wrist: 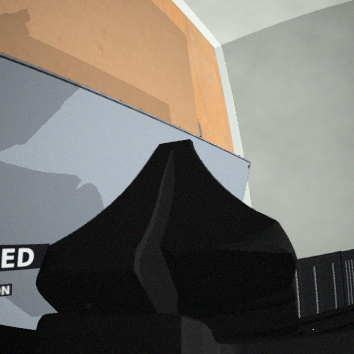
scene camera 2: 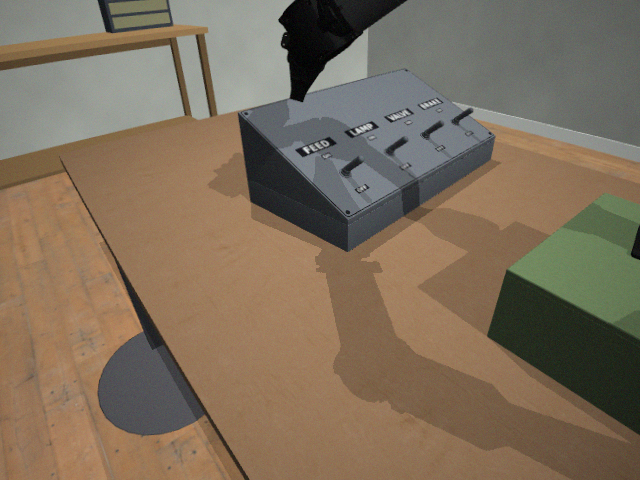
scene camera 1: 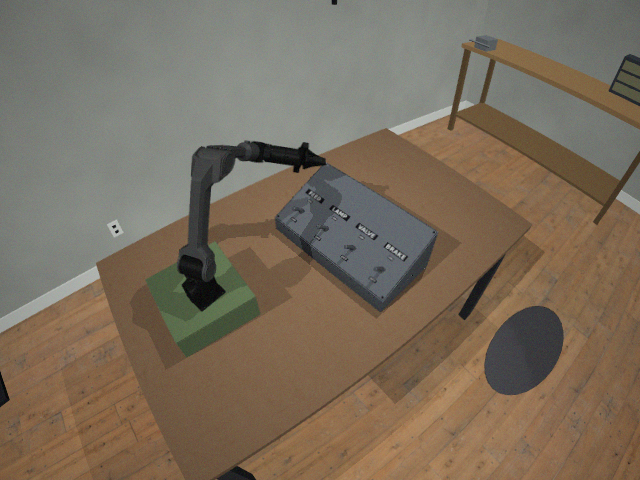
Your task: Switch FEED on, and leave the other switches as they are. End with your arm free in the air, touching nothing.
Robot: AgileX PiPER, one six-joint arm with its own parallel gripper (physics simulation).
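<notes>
The grey sloped switch box (scene camera 1: 385, 209) (scene camera 2: 356, 103) (wrist: 135, 145) stands on the table. Its FEED lever (scene camera 1: 297, 209) (scene camera 2: 353, 165) leans to the OFF side. The LAMP lever (scene camera 1: 323, 227) (scene camera 2: 398, 146), VALVE lever (scene camera 1: 350, 248) (scene camera 2: 433, 128) and BRAKE lever (scene camera 1: 380, 269) (scene camera 2: 463, 115) lean the same way. My gripper (scene camera 1: 324, 161) (scene camera 2: 297, 99) (wrist: 178, 162) is shut and empty, its fingertips together near the box's upper edge at the FEED end, away from the levers. The exact gap to the box cannot be told. The FEED lever does not show in the wrist view.
The arm's green base block (scene camera 1: 217, 320) (scene camera 2: 563, 310) stands on the brown table (scene camera 1: 289, 372) (scene camera 2: 268, 335), on the box's lever side. A wooden side table (scene camera 1: 558, 72) (scene camera 2: 46, 51) stands by the wall. A dark round disc (scene camera 1: 524, 351) (scene camera 2: 144, 387) lies on the floor.
</notes>
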